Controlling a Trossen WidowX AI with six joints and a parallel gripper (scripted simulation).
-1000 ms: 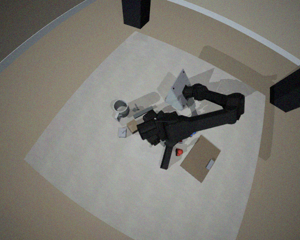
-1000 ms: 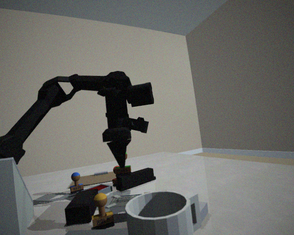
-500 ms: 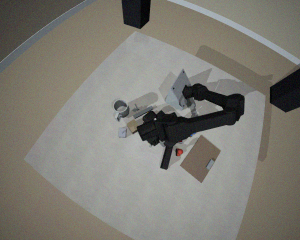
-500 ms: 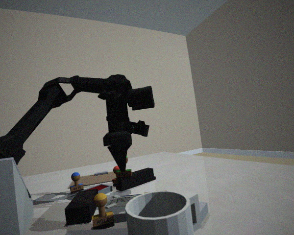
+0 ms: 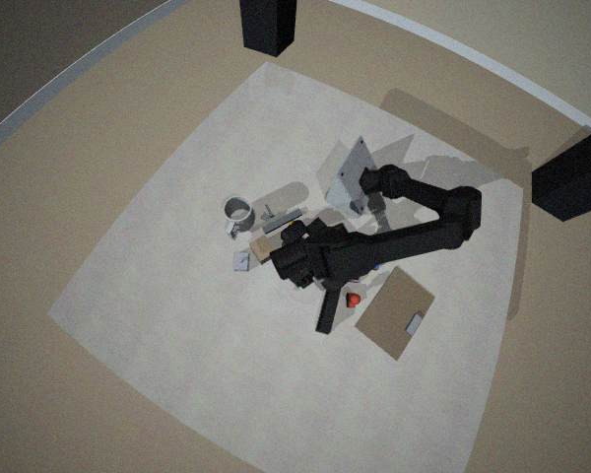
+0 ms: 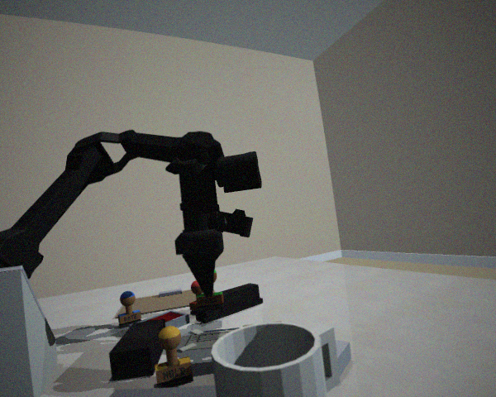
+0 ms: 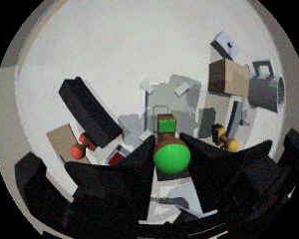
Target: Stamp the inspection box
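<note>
Now: the card 70 mm below my gripper tip, 10 mm to the right of it and 10 mm ahead of it. Round my gripper tip: black block 110 mm behind, 50 mm below; then green-knobbed stamp right at my gripper tip; then yellow-knobbed stamp 90 mm to the right, 80 mm behind, 50 mm below.
</note>
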